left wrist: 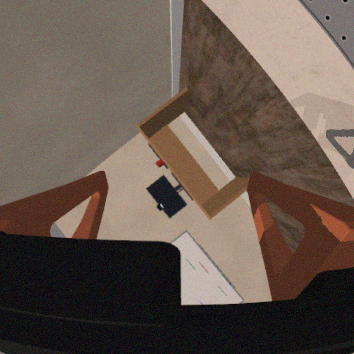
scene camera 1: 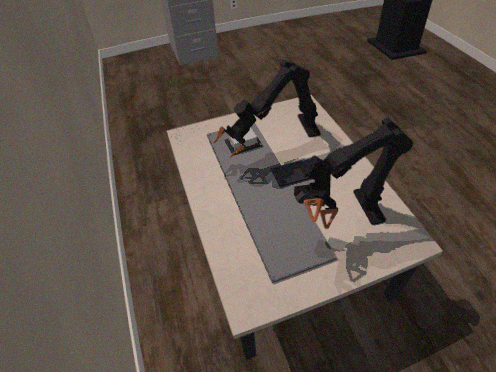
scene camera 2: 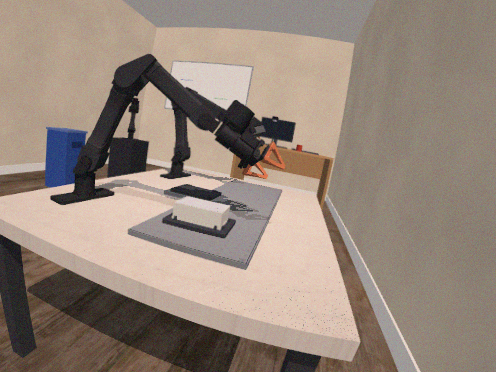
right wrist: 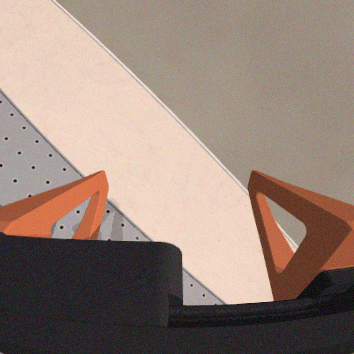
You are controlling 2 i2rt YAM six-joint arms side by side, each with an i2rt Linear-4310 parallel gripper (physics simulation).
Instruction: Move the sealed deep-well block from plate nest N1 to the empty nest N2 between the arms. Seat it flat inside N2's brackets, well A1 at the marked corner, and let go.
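Where they show: left gripper, fingertip midpoint: (left wrist: 177, 178) (scene camera 1: 320, 225); right gripper, fingertip midpoint: (scene camera 1: 222, 150) (scene camera 2: 275, 172) (right wrist: 177, 178); left arm's base, link origin: (scene camera 1: 368, 206) (scene camera 2: 176, 176); right arm's base, link origin: (scene camera 1: 308, 125) (scene camera 2: 84, 196).
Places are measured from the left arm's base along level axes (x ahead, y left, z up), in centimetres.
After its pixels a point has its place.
Observation:
The sealed deep-well block (scene camera 1: 252, 135) @(x 40.7, y -52.8, z 6.7 cm) (scene camera 2: 201, 212) @(x 47.3, y -57.8, z 5.7 cm) is a white box sitting in the black plate nest N1 (scene camera 2: 192, 228) @(x 46.5, y -59.9, z 1.9 cm). In scene camera 1 the right gripper partly hides it. The empty black nest N2 (scene camera 1: 287, 176) @(x 30.6, y -24.4, z 2.5 cm) (scene camera 2: 192, 191) @(x 28.0, y -29.7, z 2.5 cm) lies between the arms; its marked corner is too small to make out. My right gripper (scene camera 1: 224, 148) @(x 58.4, y -35.4, z 16.2 cm) (scene camera 2: 275, 172) @(x 58.4, y -35.4, z 16.2 cm) (right wrist: 177, 178) @(x 58.4, y -35.4, z 16.2 cm) is open and empty, raised above the mat and tilted away from the block. My left gripper (scene camera 1: 320, 223) @(x 32.6, y 18.5, z 22.3 cm) (left wrist: 177, 178) @(x 32.6, y 18.5, z 22.3 cm) is open and empty, raised at the right of N2 in scene camera 1. Neither wrist view shows the block.
Both nests stand on a grey perforated mat (scene camera 1: 272, 235) @(x 45.9, y 4.9, z 1.3 cm) (scene camera 2: 150, 232) @(x 40.4, y -68.0, z 1.3 cm) (right wrist: 20, 150) @(x 53.8, y -21.4, z 1.3 cm) on the pale table (scene camera 1: 210, 225) @(x 70.0, y -7.5, z 0.0 cm) (scene camera 2: 300, 260) @(x 72.3, y -55.3, z 0.0 cm). The left arm's wrist hangs close beside N2 in scene camera 1. A desk with a monitor (scene camera 2: 278, 129) (left wrist: 166, 196) stands beyond the table.

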